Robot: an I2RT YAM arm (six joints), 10 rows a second.
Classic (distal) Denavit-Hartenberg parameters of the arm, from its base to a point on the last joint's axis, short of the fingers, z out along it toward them. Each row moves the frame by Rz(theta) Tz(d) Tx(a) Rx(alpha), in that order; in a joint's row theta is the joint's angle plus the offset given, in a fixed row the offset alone. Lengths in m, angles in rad.
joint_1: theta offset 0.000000, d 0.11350, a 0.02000, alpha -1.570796
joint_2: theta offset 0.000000, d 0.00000, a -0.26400, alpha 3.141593
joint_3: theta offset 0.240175, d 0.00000, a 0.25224, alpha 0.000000
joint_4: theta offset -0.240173, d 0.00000, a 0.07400, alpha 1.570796
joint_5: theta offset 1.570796, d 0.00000, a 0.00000, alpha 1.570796
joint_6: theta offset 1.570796, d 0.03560, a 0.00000, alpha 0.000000
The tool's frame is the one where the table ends.
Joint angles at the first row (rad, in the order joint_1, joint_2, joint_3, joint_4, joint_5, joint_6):
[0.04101 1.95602 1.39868 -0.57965 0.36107 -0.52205]
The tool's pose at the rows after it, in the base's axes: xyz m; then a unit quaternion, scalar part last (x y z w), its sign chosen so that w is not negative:
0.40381 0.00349 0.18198 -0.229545 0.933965 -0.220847 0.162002
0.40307 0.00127 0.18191 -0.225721 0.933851 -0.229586 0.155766
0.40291 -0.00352 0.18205 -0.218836 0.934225 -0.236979 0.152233
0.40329 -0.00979 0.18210 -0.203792 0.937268 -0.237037 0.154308
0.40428 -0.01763 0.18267 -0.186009 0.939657 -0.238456 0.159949
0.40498 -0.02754 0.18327 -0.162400 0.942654 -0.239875 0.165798
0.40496 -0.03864 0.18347 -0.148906 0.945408 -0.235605 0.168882
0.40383 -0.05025 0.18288 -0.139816 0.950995 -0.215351 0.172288
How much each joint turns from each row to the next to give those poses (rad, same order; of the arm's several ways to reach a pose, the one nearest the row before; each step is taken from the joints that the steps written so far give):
[-0.00116 0.00000 0.00002 -0.00345 0.00076 -0.00001]
[-0.00380 0.00001 0.00001 -0.00688 0.01984 0.00078]
[-0.01069 -0.00003 -0.00005 -0.00073 0.01449 0.00037]
[-0.01563 0.00041 0.00005 0.00455 -0.00076 0.01565]
[-0.01945 0.00000 -0.00003 0.01300 -0.00038 0.01526]
[-0.02442 0.00000 0.00001 0.01296 0.00000 0.02250]
[-0.02860 0.00001 0.00000 0.00840 -0.01602 0.00230]
[-0.03282 -0.00003 -0.00003 -0.00076 -0.05036 -0.00001]

